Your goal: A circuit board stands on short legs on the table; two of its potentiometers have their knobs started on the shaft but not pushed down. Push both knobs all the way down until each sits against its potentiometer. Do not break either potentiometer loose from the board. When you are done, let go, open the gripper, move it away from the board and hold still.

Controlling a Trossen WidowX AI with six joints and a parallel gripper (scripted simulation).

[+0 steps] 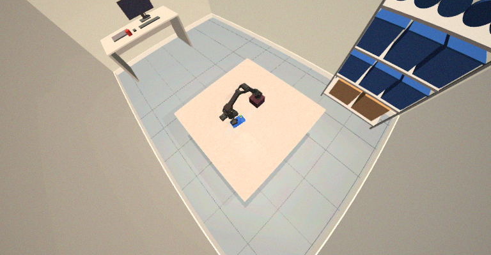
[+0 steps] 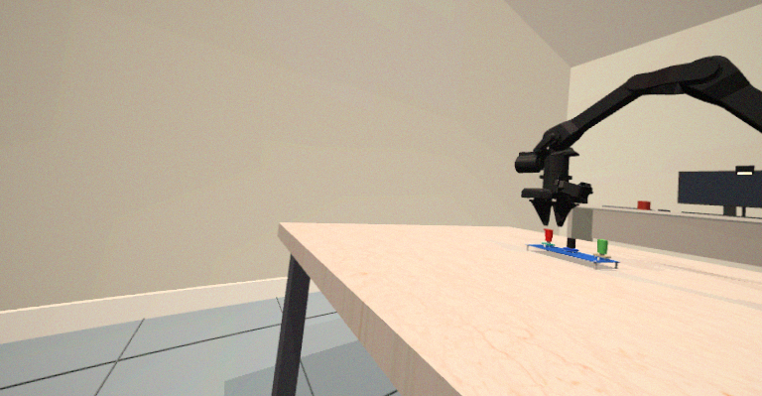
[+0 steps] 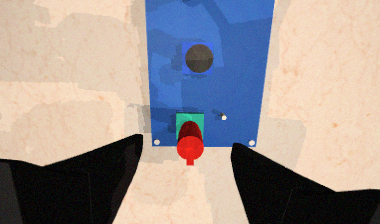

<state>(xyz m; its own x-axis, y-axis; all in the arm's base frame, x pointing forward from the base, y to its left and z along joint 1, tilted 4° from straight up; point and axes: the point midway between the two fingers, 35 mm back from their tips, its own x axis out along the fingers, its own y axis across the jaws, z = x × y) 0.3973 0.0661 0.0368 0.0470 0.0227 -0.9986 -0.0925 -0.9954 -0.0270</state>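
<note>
Now: gripper tip 1 cm short of the red knob and 3 cm above it. From my gripper tip the other things lie so: green knob 11 cm behind, 1 cm to the right, 3 cm below.
</note>
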